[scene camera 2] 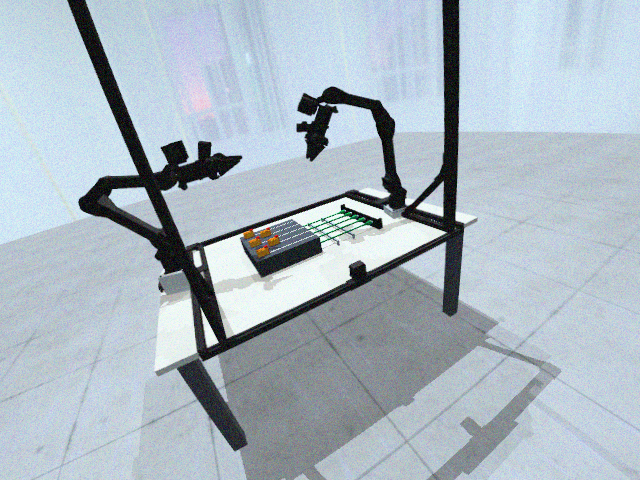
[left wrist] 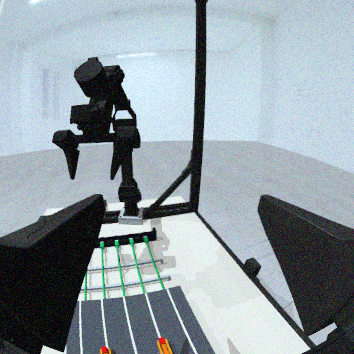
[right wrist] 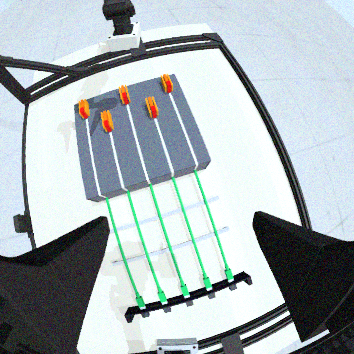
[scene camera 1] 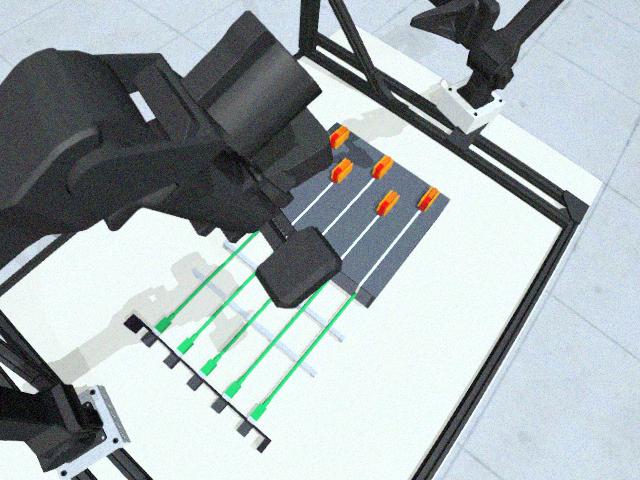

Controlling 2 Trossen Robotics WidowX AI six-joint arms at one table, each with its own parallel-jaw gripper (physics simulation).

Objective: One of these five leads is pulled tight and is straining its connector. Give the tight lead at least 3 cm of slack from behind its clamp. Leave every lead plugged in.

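Places are measured from the left arm's base along level axes (x back, y right, z up), in metres.
Where they show: left gripper, fingertip midpoint: (scene camera 2: 241, 158) (left wrist: 183, 203) (scene camera 1: 388, 1); right gripper, fingertip midpoint: (scene camera 2: 308, 160) (left wrist: 90, 179) (right wrist: 182, 222) (scene camera 1: 291, 219); left arm's base, origin of the base link: (scene camera 2: 175, 268) (right wrist: 123, 29) (scene camera 1: 475, 95); right arm's base, origin of the base link: (scene camera 2: 397, 206) (left wrist: 131, 211) (scene camera 1: 78, 431).
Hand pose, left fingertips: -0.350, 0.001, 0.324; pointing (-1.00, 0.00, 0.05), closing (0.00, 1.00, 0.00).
Each offset is from my left fingertips to the top centre of the thing, as dx, dy, dz. "*": to the spot under its first point. Level surfaces: height alone.
Five leads, each with a green front part (scene camera 1: 310, 351) (right wrist: 165, 238) and a white rear part (scene camera 1: 390, 248) (right wrist: 137, 145), run nearly straight over a dark grey block (scene camera 1: 400, 248) (right wrist: 176, 145) (left wrist: 142, 320). Each reaches an orange clamp with a red part, such as the one @[+0.060, -0.151, -0.304] (scene camera 1: 428, 198) (right wrist: 167, 84) farthest right. The green plugs @[-0.372, -0.280, -0.370] (scene camera 1: 257, 411) (right wrist: 229, 274) stand at the black connector rail @[* -0.381, -0.318, -0.365] (right wrist: 245, 276). Which lead is tight I cannot tell. My right gripper (right wrist: 182, 222) (left wrist: 90, 179) is open and empty, high above the leads, fingers downward. My left gripper (left wrist: 183, 203) is open and empty, above the clamp side.
Two thin pale rods (right wrist: 217, 231) (right wrist: 212, 200) cross the green leads between block and rail. A black frame (right wrist: 287, 155) borders the white table @[dz -0.401] (right wrist: 240, 125). A small black box (scene camera 2: 357, 269) sits on the frame's edge. My right arm hides part of the block in scene camera 1.
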